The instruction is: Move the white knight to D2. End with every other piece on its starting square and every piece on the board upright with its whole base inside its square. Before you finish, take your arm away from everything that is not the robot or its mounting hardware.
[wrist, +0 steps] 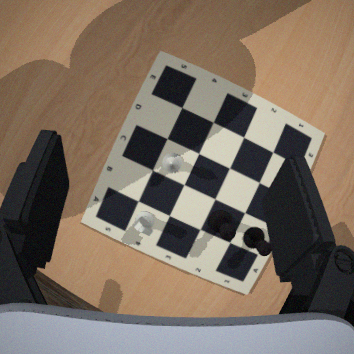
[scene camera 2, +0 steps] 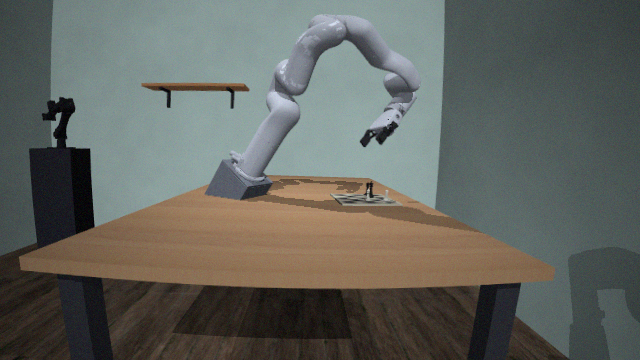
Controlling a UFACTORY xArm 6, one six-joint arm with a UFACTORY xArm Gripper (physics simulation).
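Frame: origin at the arm's base, x ahead, y left, z up, level; metres.
Where they show: gripper, between the fingertips: [wrist: 172,167] [scene camera 2: 369,143]; arm's base, origin of its link: [scene camera 2: 248,171].
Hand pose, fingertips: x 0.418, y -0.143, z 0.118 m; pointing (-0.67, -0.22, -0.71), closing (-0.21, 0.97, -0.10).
Observation:
Things, the pixels of their top centre, and the offset from my fingertips. "*": a spot on its surface instead. Level surfaces: height alone.
- chessboard, centre of its top: [wrist: 206,176] [scene camera 2: 363,198] dx +0.005, dy +0.038, dz -0.208 m
- white piece, centre of its top: [wrist: 140,228] dx +0.073, dy -0.012, dz -0.168 m
- D2 square, a spot on its surface: [wrist: 251,160] * dx -0.028, dy +0.081, dz -0.208 m
- wooden table, height of its surface: dz -0.214 m
The chessboard [scene camera 2: 350,204] [wrist: 222,141] lies flat on the table. A white piece [wrist: 145,221] with an uneven, knight-like head stands on A4; it is small in the scene view [scene camera 2: 386,195]. Another white piece [wrist: 172,162] [scene camera 2: 369,195], round from above, stands on C4. The heads are too blurred to name the knight surely. Two dark pieces stand beyond, one [wrist: 221,220] on B2 and one [wrist: 254,237] on B1. My gripper [scene camera 2: 372,142] [wrist: 172,167] is open and empty, high above the board, tilted in the scene view. The D2 square [wrist: 251,160] holds no piece.
The wooden table [scene camera 2: 240,240] carries my arm's grey base block [scene camera 2: 232,182] left of the board. A wall shelf [scene camera 2: 195,87] hangs behind, and a small black arm [scene camera 2: 62,120] stands on a dark pedestal [scene camera 2: 52,190] at far left. Arm shadows cross table and board.

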